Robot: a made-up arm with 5 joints. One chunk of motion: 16 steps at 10 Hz.
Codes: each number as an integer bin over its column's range. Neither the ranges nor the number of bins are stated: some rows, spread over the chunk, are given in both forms.
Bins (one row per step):
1: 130 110 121 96 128 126
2: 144 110 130 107 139 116
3: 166 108 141 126 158 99
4: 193 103 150 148 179 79
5: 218 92 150 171 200 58
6: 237 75 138 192 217 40
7: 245 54 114 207 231 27
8: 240 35 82 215 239 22
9: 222 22 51 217 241 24
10: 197 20 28 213 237 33
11: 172 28 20 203 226 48
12: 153 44 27 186 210 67
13: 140 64 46 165 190 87
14: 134 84 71 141 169 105
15: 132 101 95 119 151 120
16: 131 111 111 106 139 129
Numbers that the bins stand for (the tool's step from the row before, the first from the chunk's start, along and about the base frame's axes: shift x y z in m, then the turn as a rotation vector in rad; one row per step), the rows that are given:
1: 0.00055 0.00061 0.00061 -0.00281 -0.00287 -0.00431
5: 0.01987 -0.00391 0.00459 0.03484 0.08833 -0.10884
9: 0.02075 -0.02148 -0.00900 0.05793 0.14027 -0.16111
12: 0.00560 -0.01596 -0.01229 0.04236 0.10100 -0.09500
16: 0.00077 0.00086 -0.00076 0.00221 0.01107 0.00031
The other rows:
2: 0.00362 0.00061 0.00184 0.00271 0.01107 -0.01968
3: 0.00845 0.00011 0.00335 0.01225 0.03513 -0.04581
4: 0.01438 -0.00115 0.00459 0.02329 0.06173 -0.07656
6: 0.02405 -0.00818 0.00294 0.04538 0.10987 -0.13651
7: 0.02580 -0.01345 -0.00035 0.05291 0.12760 -0.15649
8: 0.02471 -0.01822 -0.00475 0.05692 0.13773 -0.16418
10: 0.01526 -0.02198 -0.01216 0.05592 0.13520 -0.14727
11: 0.00977 -0.01997 -0.01325 0.05090 0.12127 -0.12421
13: 0.00275 -0.01094 -0.00969 0.03182 0.07567 -0.06426
14: 0.00143 -0.00592 -0.00625 0.01978 0.04907 -0.03659
15: 0.00099 -0.00165 -0.00296 0.00873 0.02627 -0.01353

